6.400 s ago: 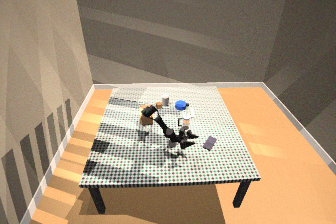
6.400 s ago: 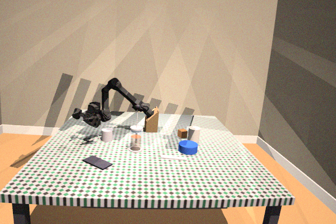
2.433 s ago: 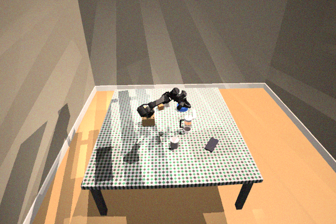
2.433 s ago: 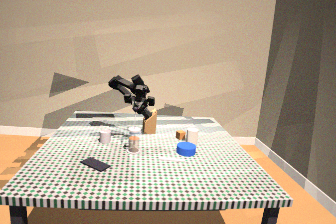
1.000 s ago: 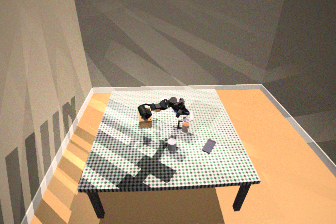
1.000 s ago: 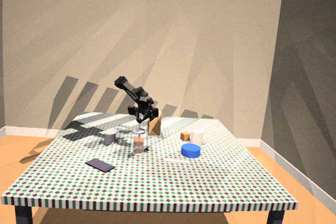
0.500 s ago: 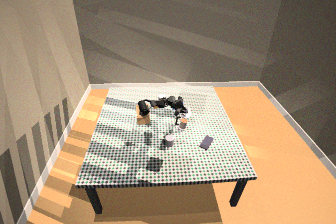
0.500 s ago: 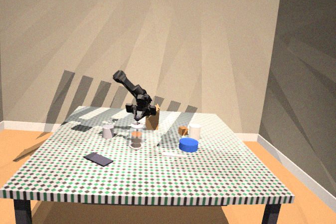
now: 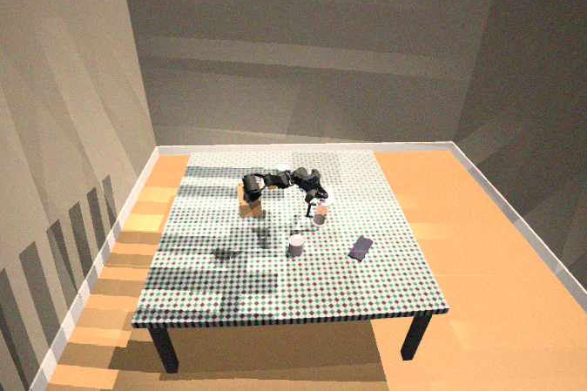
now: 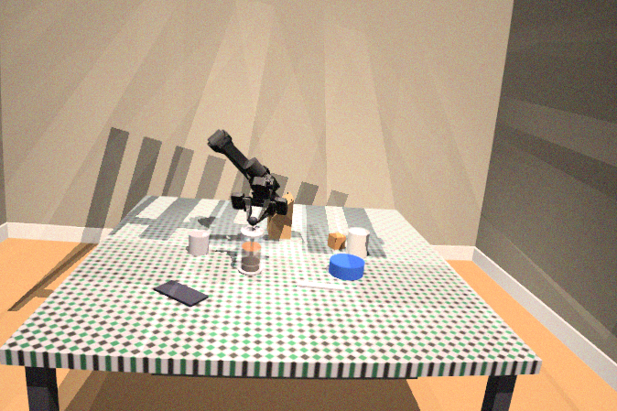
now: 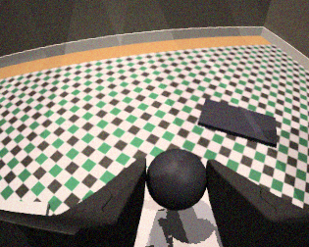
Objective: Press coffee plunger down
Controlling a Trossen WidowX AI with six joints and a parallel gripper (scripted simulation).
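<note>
Right now the coffee press is 9 cm below my gripper tip and 4 cm behind it. Round my gripper tip: grey mug 20 cm to the right, 15 cm below, 14 cm behind; then blue disc 32 cm to the left, 16 cm below, 8 cm behind.
</note>
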